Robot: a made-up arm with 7 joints.
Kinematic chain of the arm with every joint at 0, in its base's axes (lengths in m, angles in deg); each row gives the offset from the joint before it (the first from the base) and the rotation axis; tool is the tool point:
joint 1: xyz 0 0 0.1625 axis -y
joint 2: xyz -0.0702 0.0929 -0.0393 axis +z
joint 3: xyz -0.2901 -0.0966 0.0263 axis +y
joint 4: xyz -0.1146 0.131 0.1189 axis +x
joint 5: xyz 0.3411 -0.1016 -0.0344 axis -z
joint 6: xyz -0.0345 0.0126 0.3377 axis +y
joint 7: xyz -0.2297 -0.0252 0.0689 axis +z
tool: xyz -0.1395 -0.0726 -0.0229
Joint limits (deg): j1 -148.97..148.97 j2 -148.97..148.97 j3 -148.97..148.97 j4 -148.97..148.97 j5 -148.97..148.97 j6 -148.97..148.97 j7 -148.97..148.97
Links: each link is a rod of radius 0.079 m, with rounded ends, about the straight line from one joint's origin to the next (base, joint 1, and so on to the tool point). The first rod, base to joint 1, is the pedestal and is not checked.
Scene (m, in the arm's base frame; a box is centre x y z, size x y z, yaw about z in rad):
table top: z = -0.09
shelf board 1: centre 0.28 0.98 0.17 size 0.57 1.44 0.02 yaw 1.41
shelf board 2: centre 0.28 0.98 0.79 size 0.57 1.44 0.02 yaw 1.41
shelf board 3: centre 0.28 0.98 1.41 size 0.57 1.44 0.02 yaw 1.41
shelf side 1: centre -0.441 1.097 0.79 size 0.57 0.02 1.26 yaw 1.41
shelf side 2: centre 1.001 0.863 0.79 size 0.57 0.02 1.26 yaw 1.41
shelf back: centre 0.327 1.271 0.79 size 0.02 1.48 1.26 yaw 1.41
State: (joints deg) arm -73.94 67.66 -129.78 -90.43 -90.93 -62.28 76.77
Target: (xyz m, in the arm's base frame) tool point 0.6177 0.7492 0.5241
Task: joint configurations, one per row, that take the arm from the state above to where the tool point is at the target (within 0.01 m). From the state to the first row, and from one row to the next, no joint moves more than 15 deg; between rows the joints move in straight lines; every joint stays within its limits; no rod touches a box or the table.
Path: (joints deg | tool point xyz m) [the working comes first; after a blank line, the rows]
Joints at the target: -129.63 -22.49 -112.41 -104.76 -98.94 -20.85 61.73
Straight joint move there: touches shelf board 2.

1: -79.82 53.93 -121.48 -97.59 -97.52 -59.19 77.16 | 0.0275 -0.4181 0.9057
2: -85.69 40.20 -113.18 -104.75 -104.11 -56.11 77.55 | 0.2021 -0.1834 0.9807
3: -91.57 26.48 -104.88 -111.91 -110.71 -53.02 77.94 | 0.3738 0.0572 0.9286
4: -97.45 12.75 -96.58 -119.07 -117.30 -49.94 78.33 | 0.5028 0.2620 0.7631
5: -103.33 -0.98 -88.28 -126.23 -123.89 -46.85 78.72 | 0.5606 0.3969 0.5241
6: -116.48 -11.74 -100.35 -115.50 -111.42 -33.85 70.22 | 0.6323 0.5612 0.5296
7: -129.63 -22.49 -112.41 -104.76 -98.94 -20.85 61.73 | 0.6177 0.7492 0.5241

